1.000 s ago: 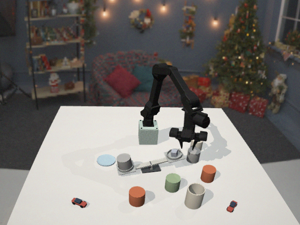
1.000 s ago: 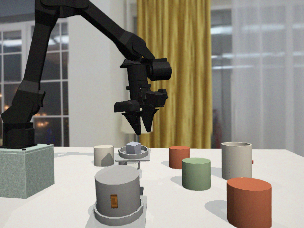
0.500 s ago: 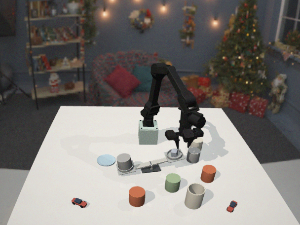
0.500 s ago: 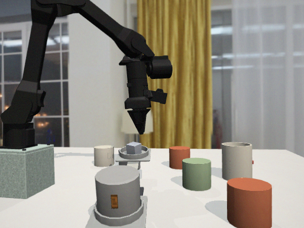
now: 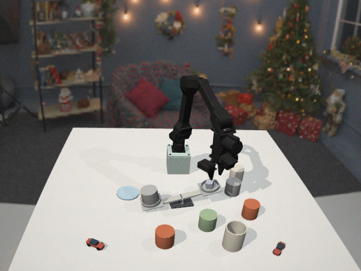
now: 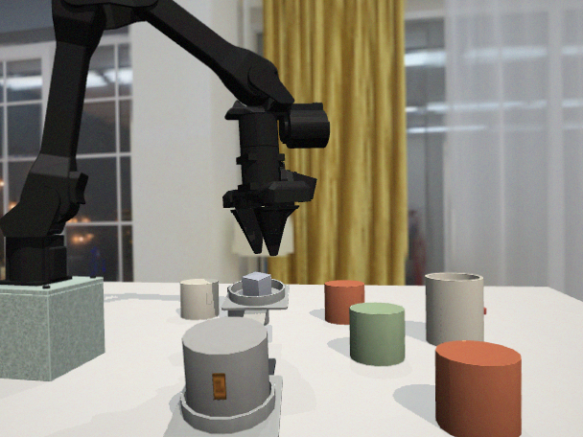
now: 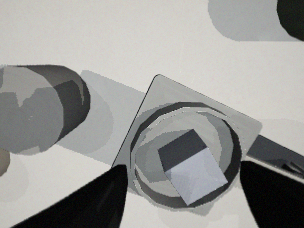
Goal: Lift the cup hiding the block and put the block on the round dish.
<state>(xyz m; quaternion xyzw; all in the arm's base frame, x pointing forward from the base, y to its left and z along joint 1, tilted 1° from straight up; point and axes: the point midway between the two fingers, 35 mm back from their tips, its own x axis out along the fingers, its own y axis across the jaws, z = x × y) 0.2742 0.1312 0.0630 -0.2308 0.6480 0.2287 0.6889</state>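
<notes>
The pale grey block lies 4 cm below my gripper tip, 2 cm to the right of it and 1 cm behind it. Round my gripper tip: beige cup 15 cm behind, 14 cm to the left, 9 cm below; then green cylinder 18 cm ahead, 9 cm below, 5 cm to the right; then pale blue round dish 37 cm to the right, 13 cm below, 6 cm behind.
</notes>
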